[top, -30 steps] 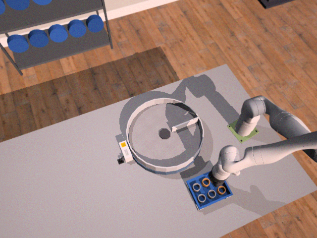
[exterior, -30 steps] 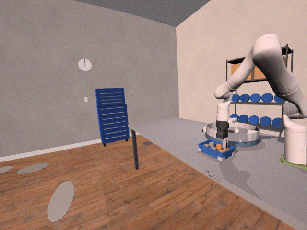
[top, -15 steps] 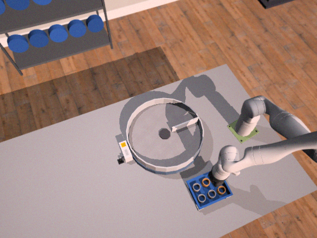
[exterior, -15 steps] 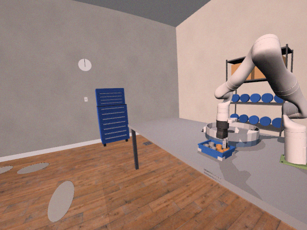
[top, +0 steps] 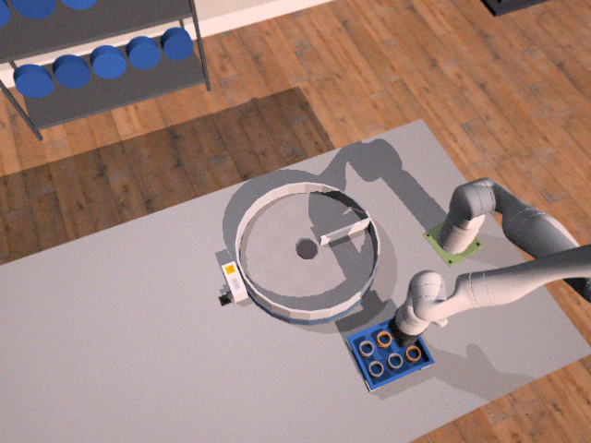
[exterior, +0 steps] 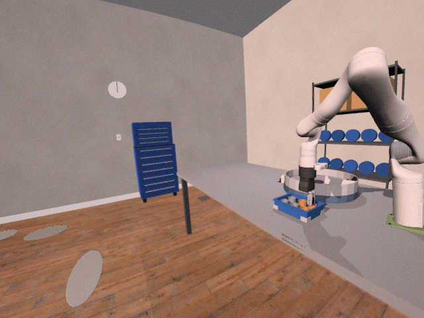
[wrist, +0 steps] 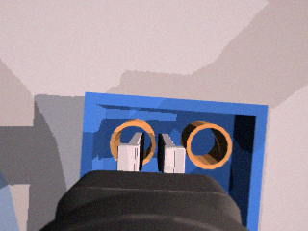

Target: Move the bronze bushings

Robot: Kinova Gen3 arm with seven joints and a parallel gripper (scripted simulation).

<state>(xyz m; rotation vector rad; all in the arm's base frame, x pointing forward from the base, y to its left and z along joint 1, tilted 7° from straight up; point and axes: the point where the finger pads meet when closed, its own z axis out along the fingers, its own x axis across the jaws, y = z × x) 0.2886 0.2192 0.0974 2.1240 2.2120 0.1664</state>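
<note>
Now: hand 5 cm short of the blue crate, 2 cm to the right of it and 4 cm above it. The rest, counted from my hand: turntable disc (15 cm ahead, 34 cm to the right, 1 cm below).
</note>
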